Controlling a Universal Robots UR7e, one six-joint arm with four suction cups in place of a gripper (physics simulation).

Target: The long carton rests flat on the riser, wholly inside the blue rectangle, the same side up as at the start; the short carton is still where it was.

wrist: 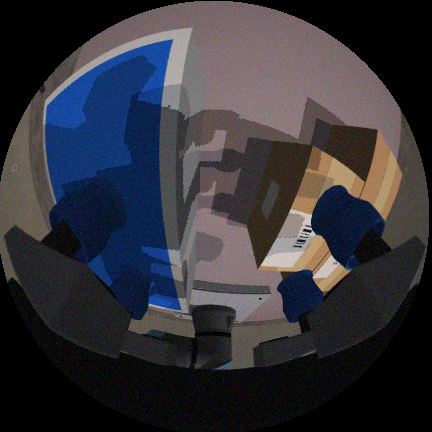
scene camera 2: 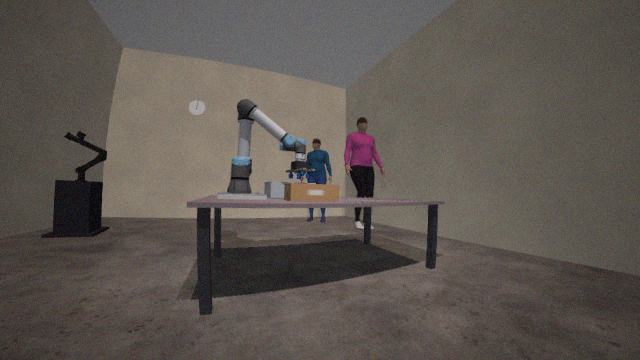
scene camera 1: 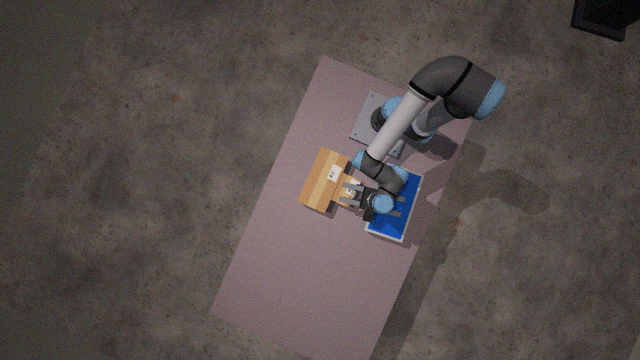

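Pixels of known places: hand, tool point: [wrist: 218,258] [scene camera 2: 299,178]; arm's base, link origin: [wrist: 213,312] [scene camera 2: 239,193] [scene camera 1: 384,120].
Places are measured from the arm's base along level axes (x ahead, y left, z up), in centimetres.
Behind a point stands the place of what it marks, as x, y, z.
The long carton [scene camera 1: 316,182] {41.7, -27.2, 6.7} [scene camera 2: 312,194] {35.9, -31.5, 0.6} [wrist: 387,175] {50.9, -25.4, 6.8} lies flat on the table, label up in the overhead view. The short carton [scene camera 1: 342,192] {43.3, -13.1, 6.8} [wrist: 330,172] {48.1, -10.6, 6.8} lies close beside it, on the riser side; whether they touch is unclear. In the low scene view the long carton largely hides it. The grey riser [scene camera 2: 274,190] {25.6, 4.5, 2.3} [wrist: 180,50] stands apart from both and bears the blue rectangle [scene camera 1: 411,192] {34.6, 20.4, 8.7} [wrist: 65,150] {51.1, 15.2, 8.7}, on which no carton lies. My gripper [scene camera 1: 371,200] {42.8, 0.0, 11.7} [scene camera 2: 299,176] is open and holds nothing. Its cups hang low, some above the riser, others above the short carton.
The arm's base plate [scene camera 1: 362,127] {6.6, -10.6, -0.1} [wrist: 250,300] {9.9, -10.9, -0.2} is on the table [scene camera 1: 270,250] {84.3, -42.5, -3.3} [scene camera 2: 380,201] {78.4, -46.3, -3.3}, near the cartons and riser. A person in pink [scene camera 2: 361,150] and one in blue [scene camera 2: 318,160] stand beyond the table. A black pedestal [scene camera 2: 77,207] with another arm stands at far left.
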